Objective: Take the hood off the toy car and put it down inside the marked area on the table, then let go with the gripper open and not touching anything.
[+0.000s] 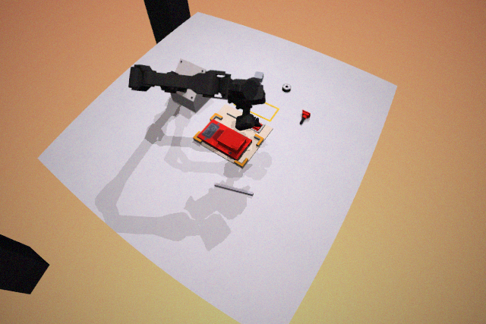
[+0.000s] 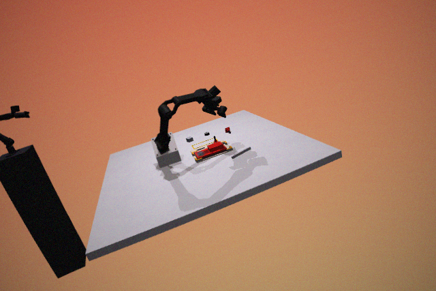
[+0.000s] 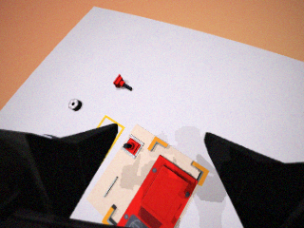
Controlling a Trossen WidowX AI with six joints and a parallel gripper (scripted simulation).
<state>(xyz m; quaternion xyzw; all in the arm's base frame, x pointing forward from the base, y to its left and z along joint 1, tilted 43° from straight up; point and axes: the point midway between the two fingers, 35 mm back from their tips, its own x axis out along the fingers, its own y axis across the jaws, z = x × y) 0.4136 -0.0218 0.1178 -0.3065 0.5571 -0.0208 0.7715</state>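
Right now the hood is 110 mm behind my gripper tip, 40 mm to the right of it and 170 mm below it. The rest, counted from my gripper tip: engine part (110 mm behind, 40 mm to the right, 180 mm below); then grey bar (10 mm behind, 220 mm to the right, 200 mm below); then black wheel (20 mm behind, 340 mm to the left, 200 mm below).
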